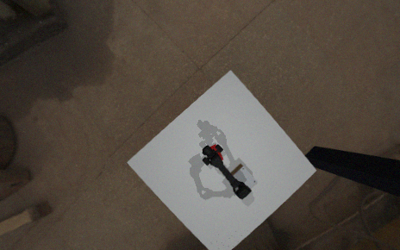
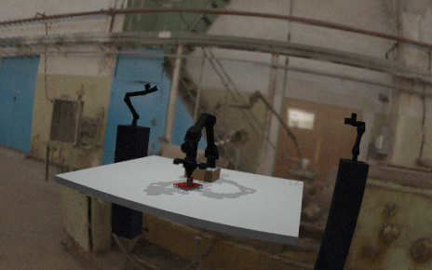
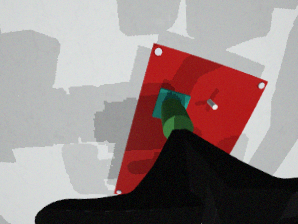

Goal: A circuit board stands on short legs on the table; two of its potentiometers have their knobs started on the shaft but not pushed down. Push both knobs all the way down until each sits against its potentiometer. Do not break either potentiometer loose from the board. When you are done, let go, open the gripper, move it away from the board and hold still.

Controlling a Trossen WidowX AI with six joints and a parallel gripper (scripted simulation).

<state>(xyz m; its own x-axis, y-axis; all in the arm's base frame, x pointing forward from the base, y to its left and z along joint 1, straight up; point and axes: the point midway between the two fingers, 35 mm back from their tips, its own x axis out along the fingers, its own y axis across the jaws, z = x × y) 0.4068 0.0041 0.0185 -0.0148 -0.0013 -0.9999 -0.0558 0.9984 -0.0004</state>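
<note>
Right now the green knob is 2 cm below my gripper tip. Also, from my gripper tip: red knob (6 cm behind, 1 cm below).
</note>
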